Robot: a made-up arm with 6 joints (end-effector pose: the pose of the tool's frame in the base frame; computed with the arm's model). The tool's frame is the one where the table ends.
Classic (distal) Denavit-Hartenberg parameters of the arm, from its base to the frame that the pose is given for. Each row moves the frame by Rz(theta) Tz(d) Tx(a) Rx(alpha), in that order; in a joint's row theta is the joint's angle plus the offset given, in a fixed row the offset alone. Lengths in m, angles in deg.
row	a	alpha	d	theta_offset
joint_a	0	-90	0.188	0
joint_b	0.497	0	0	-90
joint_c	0	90	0.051	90
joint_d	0	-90	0.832	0
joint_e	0	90	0	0
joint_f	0	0	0.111	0
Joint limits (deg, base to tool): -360..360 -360..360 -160..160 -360..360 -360..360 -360..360
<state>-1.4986 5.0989 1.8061 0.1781 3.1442 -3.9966</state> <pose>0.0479 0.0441 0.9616 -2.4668 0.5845 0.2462</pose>
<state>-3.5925 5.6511 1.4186 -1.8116 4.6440 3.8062</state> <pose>-0.3469 -0.0082 1.1526 1.7715 -0.4044 -0.4990</pose>
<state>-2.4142 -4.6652 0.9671 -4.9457 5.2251 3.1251</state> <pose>-0.7634 -0.6219 -0.5763 -0.8453 -1.6882 0.1237</pose>
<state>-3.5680 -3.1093 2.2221 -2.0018 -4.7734 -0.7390</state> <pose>0.6538 -0.2425 0.1851 -0.6787 1.7817 0.6192</pose>
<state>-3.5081 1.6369 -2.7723 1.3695 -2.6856 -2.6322</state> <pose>0.1597 -0.0646 0.4552 0.2431 -2.2655 -1.1533</pose>
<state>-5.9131 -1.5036 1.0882 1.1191 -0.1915 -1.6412</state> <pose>-0.8358 -0.2899 1.0786 0.3687 -0.3759 -0.1126</pose>
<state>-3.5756 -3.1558 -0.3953 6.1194 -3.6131 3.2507</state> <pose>-0.2478 0.0677 -1.0013 0.2306 0.8478 -0.1346</pose>
